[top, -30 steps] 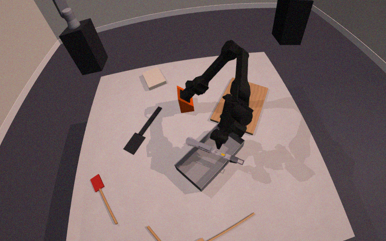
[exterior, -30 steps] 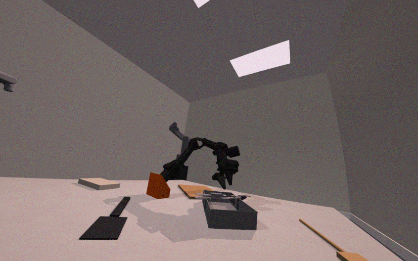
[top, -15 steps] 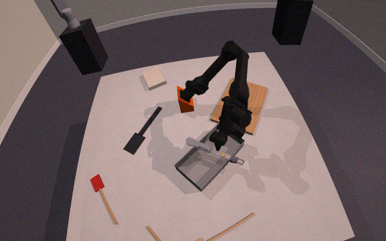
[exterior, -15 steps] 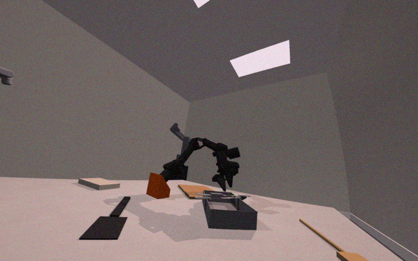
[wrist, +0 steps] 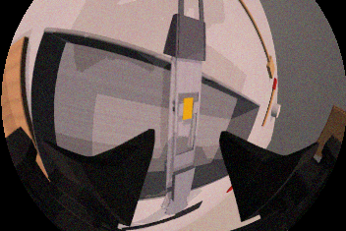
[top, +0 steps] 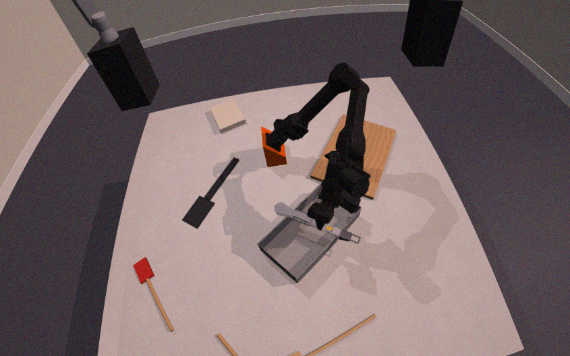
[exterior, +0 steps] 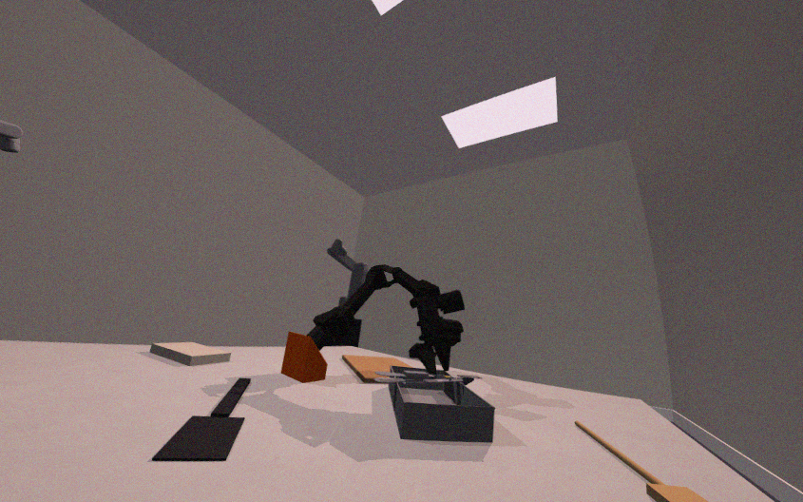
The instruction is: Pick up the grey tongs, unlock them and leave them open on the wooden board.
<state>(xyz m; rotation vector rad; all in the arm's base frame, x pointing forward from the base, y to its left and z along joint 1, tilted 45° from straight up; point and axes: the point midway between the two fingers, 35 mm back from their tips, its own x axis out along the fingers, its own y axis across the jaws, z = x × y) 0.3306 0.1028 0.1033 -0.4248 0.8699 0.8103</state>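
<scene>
Right now my gripper tip is 20 mm to the right of the yellow lock slider, 10 mm short of it and 10 mm above it. The rest, counted from my gripper tip: wooden board (320 mm behind, 180 mm to the left, 60 mm below); black spatula (380 mm to the right, 200 mm behind, 70 mm below); grey roasting tin (40 mm below, 30 mm to the right, 10 mm behind).
</scene>
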